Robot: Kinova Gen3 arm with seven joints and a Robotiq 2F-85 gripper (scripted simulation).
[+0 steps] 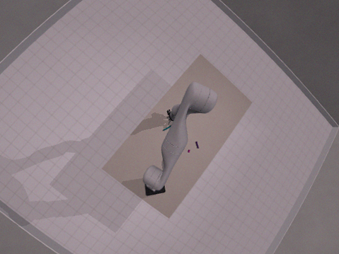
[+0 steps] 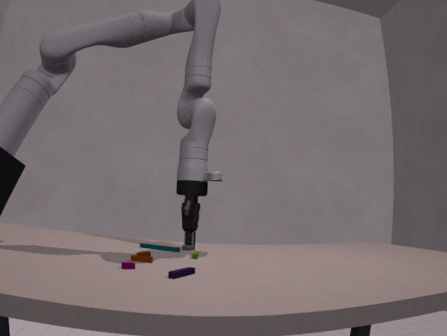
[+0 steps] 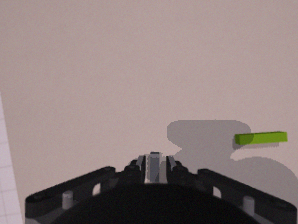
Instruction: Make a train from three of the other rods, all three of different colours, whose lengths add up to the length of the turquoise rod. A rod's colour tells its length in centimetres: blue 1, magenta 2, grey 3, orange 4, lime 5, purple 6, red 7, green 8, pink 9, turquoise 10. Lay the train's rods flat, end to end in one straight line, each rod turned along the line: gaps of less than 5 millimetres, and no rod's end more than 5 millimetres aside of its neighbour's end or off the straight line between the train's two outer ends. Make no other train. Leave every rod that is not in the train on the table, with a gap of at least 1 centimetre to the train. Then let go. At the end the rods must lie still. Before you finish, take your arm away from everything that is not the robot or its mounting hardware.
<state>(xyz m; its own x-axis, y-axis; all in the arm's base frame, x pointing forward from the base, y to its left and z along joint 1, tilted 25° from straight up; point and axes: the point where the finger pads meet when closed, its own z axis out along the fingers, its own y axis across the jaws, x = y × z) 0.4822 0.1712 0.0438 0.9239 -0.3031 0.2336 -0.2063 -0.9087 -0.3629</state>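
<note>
My gripper is now 20 mm above the grey rod. From my hand the other things lie so: lime rod: 120 mm to the right, 20 mm below; then magenta rod: 290 mm to the right, 120 mm behind, 20 mm below; then turquoise rod: 70 mm behind, 30 mm to the right, 20 mm below.
</note>
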